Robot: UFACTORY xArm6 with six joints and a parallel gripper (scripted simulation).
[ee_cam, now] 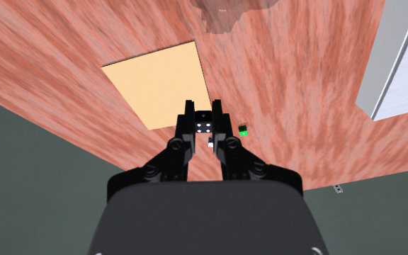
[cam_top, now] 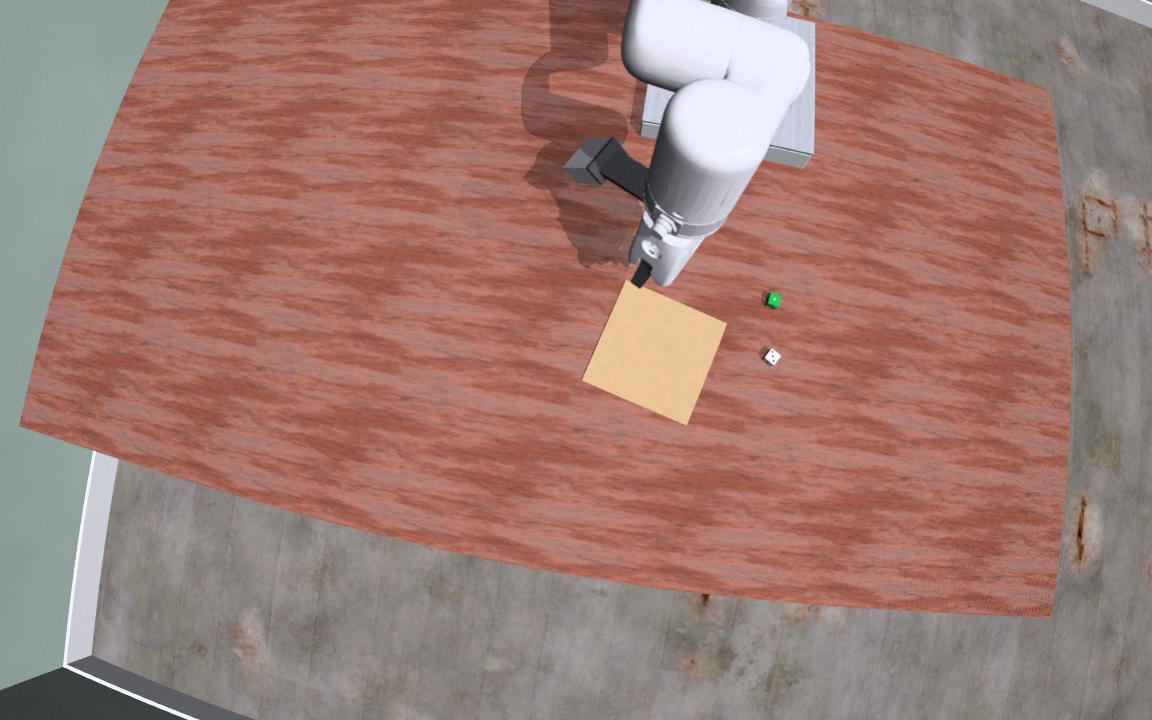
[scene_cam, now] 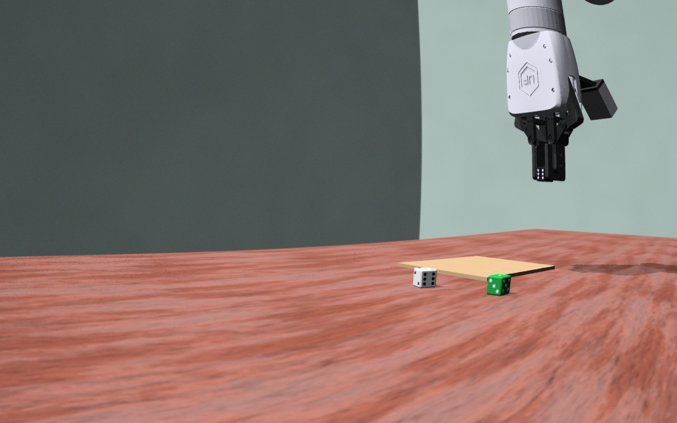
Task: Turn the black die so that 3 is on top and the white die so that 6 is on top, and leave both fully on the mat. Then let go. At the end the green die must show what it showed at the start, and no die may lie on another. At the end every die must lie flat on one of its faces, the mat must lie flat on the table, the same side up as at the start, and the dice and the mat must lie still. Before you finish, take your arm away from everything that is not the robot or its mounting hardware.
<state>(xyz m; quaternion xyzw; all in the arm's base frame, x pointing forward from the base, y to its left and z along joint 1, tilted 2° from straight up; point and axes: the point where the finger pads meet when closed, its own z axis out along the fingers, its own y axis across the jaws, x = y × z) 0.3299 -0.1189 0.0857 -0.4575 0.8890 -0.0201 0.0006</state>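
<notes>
My hand is 80 mm short of the tan mat, 10 mm to the right of it and 120 mm above it. Also, from my hand: green die (10 mm ahead, 160 mm to the left, 120 mm below); white die (90 mm ahead, 150 mm to the left, 120 mm below); black die (10 mm to the left, 10 mm below).
</notes>
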